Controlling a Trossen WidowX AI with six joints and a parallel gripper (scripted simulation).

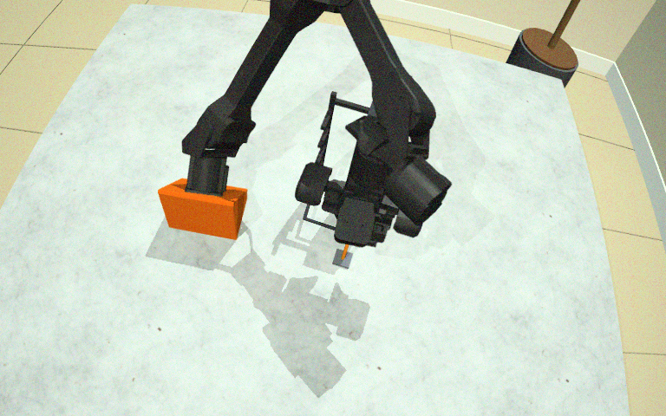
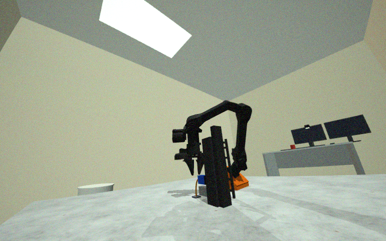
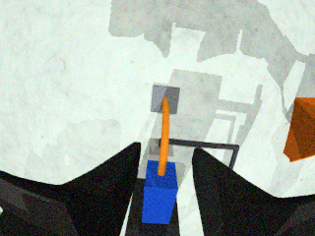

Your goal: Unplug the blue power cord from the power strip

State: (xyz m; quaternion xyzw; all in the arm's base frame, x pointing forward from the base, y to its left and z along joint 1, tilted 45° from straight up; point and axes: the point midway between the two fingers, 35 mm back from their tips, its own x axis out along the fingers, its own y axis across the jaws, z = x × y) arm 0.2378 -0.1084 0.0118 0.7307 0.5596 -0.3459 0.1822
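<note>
The blue plug lies 70 mm to the left of my gripper tip, 20 mm ahead of it and 10 mm below it. The rest, counted from my gripper tip: pad: 90 mm below, 10 mm to the right; then black upright strip: 160 mm to the left, 50 mm ahead, 50 mm above.
</note>
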